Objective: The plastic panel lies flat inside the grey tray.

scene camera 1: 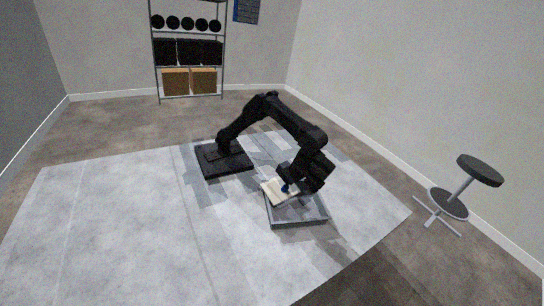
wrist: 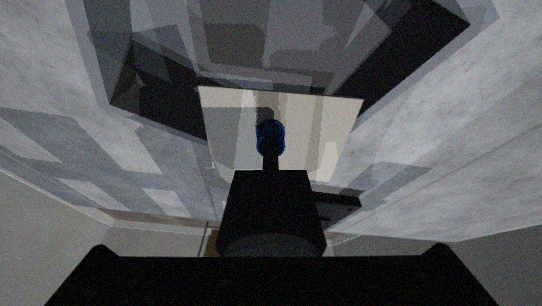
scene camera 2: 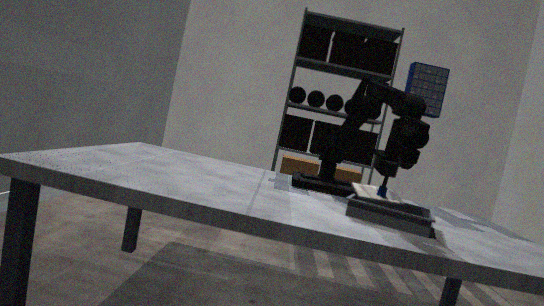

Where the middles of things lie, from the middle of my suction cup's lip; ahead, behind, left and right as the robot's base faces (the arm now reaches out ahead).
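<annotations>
Plastic panel [wrist: 317, 126]: 10 mm below my suction cup, 10 mm to the right of it, 20 mm behind it. Grey tray [scene camera 1: 304, 209]: 50 mm ahead of my suction cup, 20 mm to the left of it, 50 mm below it.
</annotations>
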